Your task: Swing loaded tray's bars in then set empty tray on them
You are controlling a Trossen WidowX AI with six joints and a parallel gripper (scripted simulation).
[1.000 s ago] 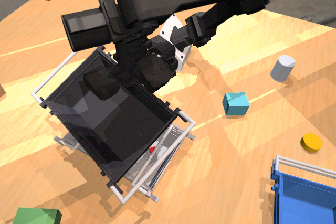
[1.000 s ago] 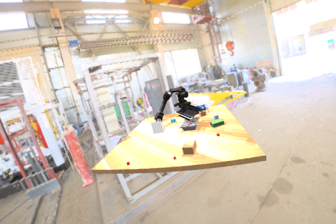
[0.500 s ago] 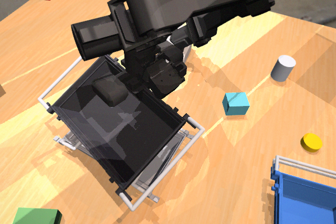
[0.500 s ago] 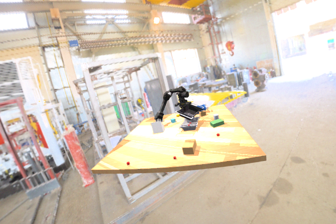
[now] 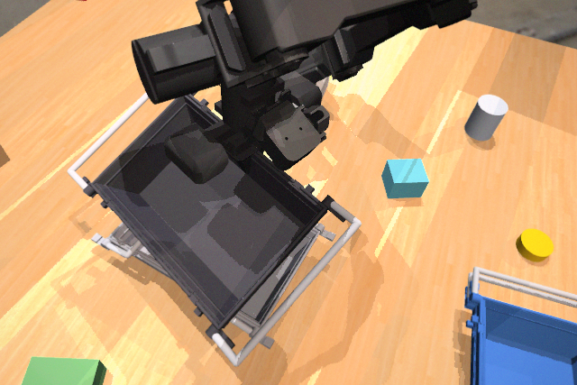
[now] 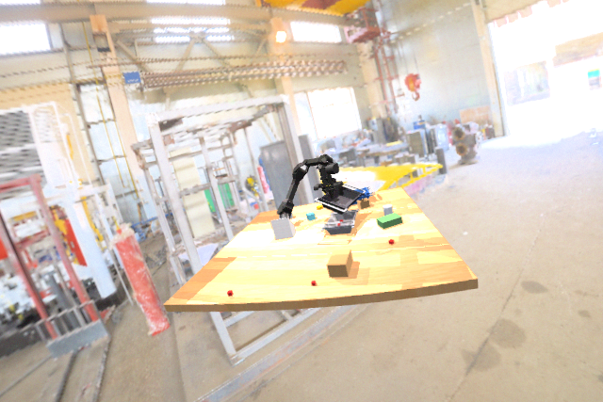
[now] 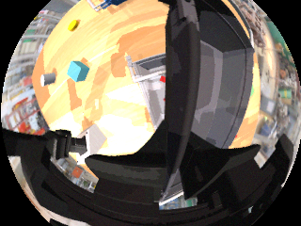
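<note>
The black tray is 60 mm ahead of my gripper tip and 40 mm to the right of it. Also, from my gripper tip: green block 290 mm ahead, 150 mm to the right, 160 mm below; then cyan block 170 mm behind, 230 mm to the left, 160 mm below; then yellow disc 110 mm behind, 440 mm to the left, 170 mm below.
</note>
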